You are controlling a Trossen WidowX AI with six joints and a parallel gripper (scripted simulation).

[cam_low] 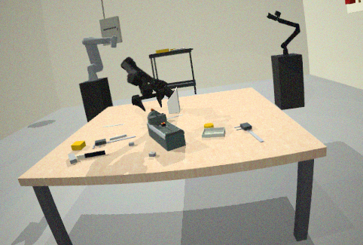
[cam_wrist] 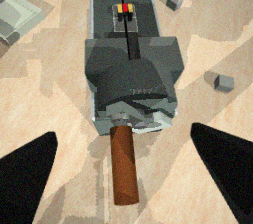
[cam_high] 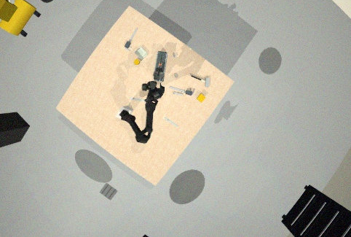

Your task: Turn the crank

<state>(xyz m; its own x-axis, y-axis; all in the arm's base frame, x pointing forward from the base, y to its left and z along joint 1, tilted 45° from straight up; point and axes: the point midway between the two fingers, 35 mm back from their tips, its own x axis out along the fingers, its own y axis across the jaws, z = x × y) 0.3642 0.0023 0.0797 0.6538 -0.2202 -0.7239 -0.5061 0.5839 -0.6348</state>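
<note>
Right now my gripper tip is 20 mm above the crank and 10 mm to the left of it. From my gripper tip the other things lie so: red pointer: 150 mm ahead, 70 mm to the left, 40 mm below; then brown crank handle: 20 mm behind, 10 mm to the right, 10 mm below; then yellow disc: 280 mm to the left, 120 mm below, 40 mm ahead.
</note>
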